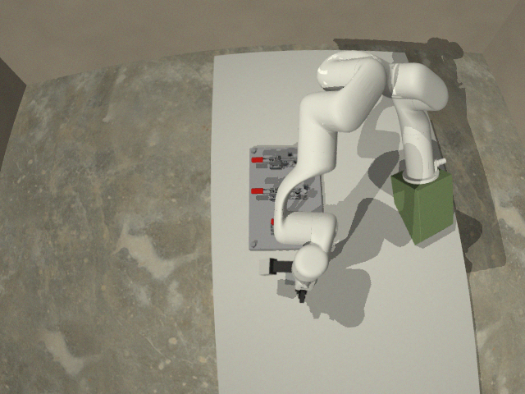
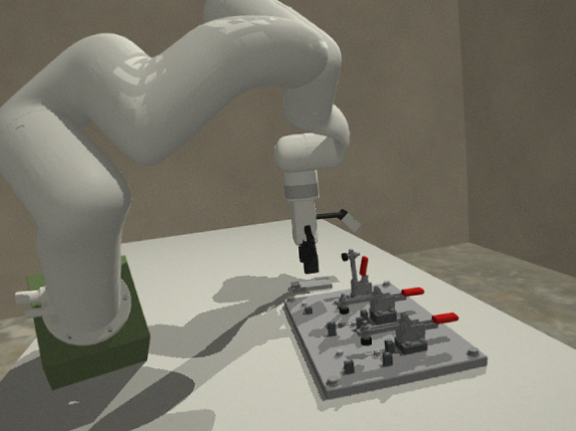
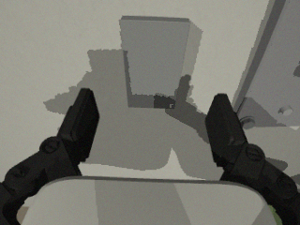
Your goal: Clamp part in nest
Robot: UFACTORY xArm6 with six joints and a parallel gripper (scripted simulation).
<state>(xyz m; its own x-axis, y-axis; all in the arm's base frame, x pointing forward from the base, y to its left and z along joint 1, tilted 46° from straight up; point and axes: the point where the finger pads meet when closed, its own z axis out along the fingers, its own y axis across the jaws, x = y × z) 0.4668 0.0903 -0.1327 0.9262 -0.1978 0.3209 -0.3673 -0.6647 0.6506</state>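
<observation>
Right now the flat grey block is 50 mm below my hand. Also, from my hand: fixture plate: 40 mm behind, 260 mm to the right, 50 mm below.
</observation>
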